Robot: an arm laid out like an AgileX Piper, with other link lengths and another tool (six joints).
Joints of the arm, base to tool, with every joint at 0 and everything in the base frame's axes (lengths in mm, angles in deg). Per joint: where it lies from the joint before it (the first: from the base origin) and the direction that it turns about. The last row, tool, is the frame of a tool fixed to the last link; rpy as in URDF.
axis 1: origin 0.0 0.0 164.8 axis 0 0 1
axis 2: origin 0.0 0.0 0.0 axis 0 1 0
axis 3: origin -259.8 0.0 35.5 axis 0 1 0
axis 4: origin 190.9 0.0 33.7 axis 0.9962 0 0.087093
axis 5: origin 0.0 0.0 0.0 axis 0 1 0
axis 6: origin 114.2 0.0 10.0 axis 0.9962 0 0.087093
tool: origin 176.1 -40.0 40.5 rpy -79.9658 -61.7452 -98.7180
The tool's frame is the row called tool.
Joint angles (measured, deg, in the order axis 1, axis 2, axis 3, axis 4, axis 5, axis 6), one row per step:
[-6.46 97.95 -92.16 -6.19 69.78 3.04]
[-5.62 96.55 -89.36 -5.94 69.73 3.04]
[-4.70 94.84 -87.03 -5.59 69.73 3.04]
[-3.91 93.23 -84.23 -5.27 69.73 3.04]
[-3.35 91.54 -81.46 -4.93 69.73 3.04]
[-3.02 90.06 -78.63 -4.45 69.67 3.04]
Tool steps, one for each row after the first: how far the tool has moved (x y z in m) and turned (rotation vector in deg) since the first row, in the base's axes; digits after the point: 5 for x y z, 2 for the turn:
[-0.01036 0.00782 -0.00611 0.39 1.32 0.84]
[-0.01898 0.01612 -0.00800 0.79 1.90 1.75]
[-0.03027 0.02334 -0.01312 1.20 3.06 2.52]
[-0.04203 0.02900 -0.01771 1.62 4.12 3.05]
[-0.05440 0.03380 -0.02396 2.19 5.37 3.34]

